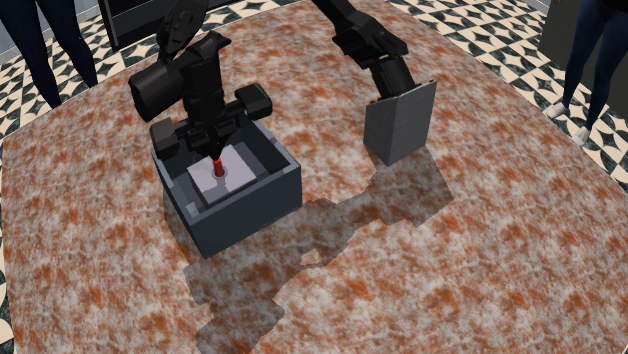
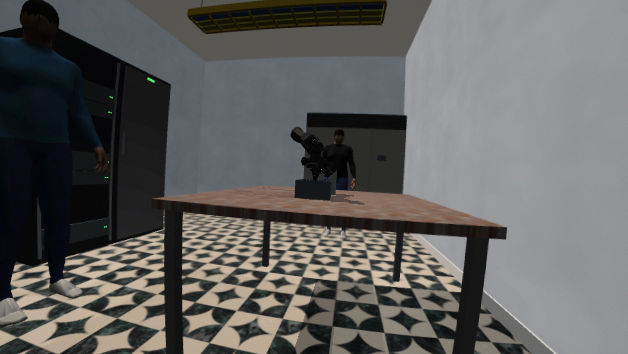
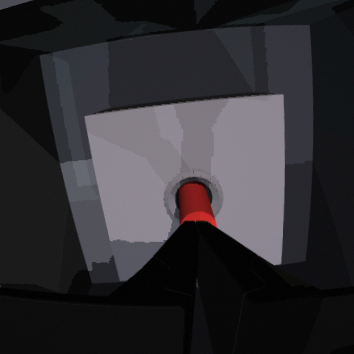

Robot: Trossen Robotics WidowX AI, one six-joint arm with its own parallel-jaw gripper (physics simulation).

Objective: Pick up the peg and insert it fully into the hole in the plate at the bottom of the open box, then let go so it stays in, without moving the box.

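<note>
The red peg stands nearly upright in the ringed hole of the pale square plate, with its upper part sticking out. The plate lies at the bottom of the open dark blue-grey box. My gripper is shut with nothing between its fingers. Its tips meet right at the peg's top end and hide part of it; they look to be touching or just over it. How deep the peg sits in the hole cannot be seen.
The box walls surround the gripper's fingers. A grey block-like panel stands right of the box, with a second dark arm behind it. The table's edge shows at the front. People stand beyond the table.
</note>
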